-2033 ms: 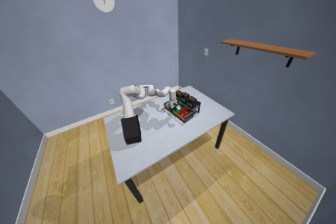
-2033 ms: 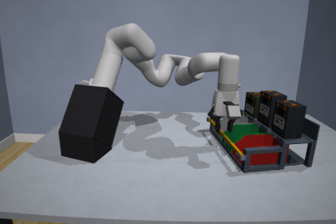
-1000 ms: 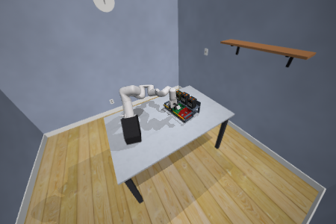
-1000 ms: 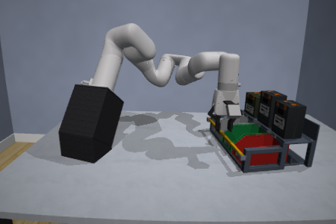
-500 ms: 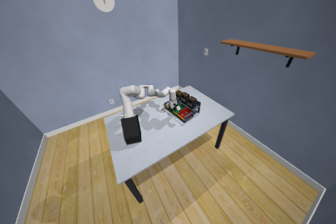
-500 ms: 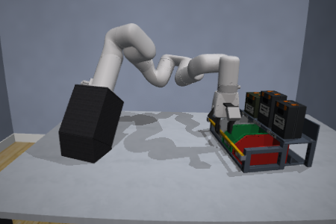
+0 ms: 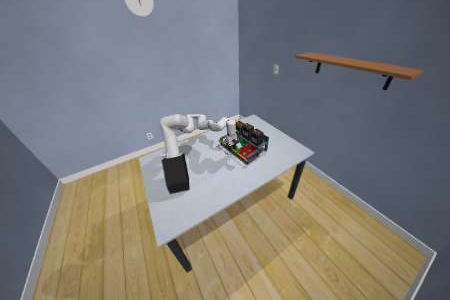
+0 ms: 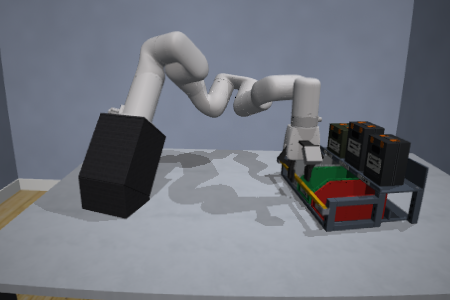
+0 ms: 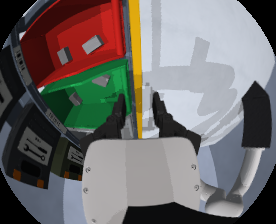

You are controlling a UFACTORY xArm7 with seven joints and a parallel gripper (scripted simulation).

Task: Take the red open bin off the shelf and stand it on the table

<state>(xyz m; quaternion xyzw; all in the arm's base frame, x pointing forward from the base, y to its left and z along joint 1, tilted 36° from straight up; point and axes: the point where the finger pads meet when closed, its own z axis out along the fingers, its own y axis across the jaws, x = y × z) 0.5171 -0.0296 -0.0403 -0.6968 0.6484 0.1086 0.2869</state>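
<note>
Right now my hand is 2 cm above the yellow bar. Round my hand: green bin 10 cm ahead, 4 cm below, 1 cm to the left; red open bin 12 cm ahead, 10 cm to the right, 4 cm below; grey bin 13 cm to the left, 9 cm ahead, 4 cm below.
</note>
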